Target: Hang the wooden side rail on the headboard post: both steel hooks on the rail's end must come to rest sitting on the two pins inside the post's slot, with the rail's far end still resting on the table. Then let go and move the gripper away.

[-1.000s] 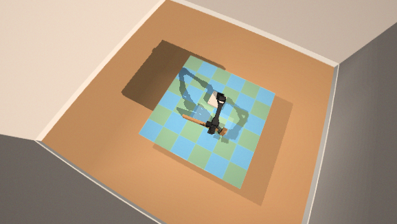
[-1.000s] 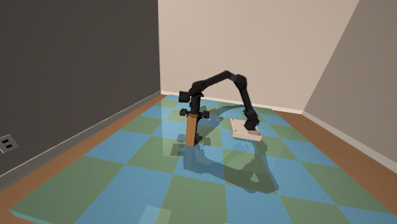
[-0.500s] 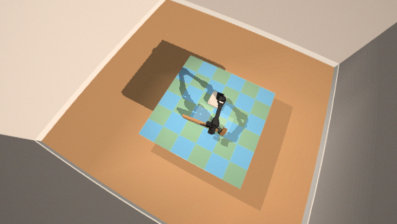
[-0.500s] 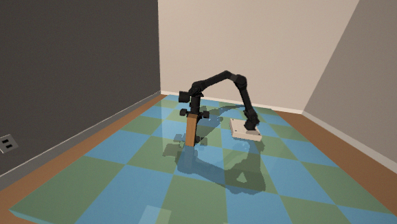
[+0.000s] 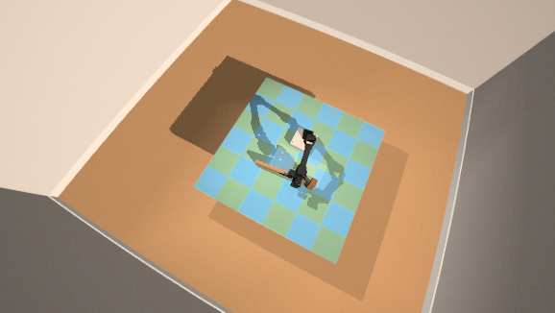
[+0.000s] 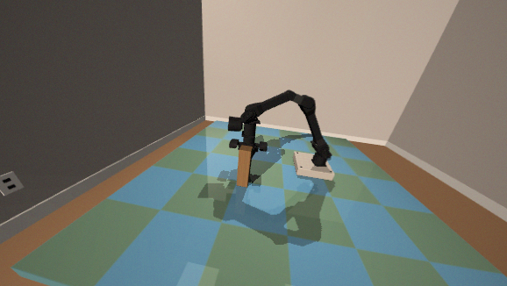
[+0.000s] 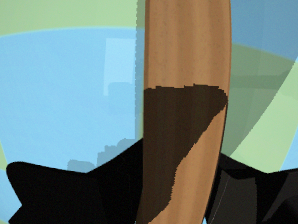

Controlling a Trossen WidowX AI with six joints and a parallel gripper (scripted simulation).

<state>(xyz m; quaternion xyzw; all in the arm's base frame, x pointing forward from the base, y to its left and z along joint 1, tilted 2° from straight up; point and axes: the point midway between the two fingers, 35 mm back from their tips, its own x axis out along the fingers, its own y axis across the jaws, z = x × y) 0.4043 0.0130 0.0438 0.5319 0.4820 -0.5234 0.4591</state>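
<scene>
My gripper tip is now 20 mm short of the wooden headboard post, 130 mm to the right of it and 40 mm below it.
</scene>
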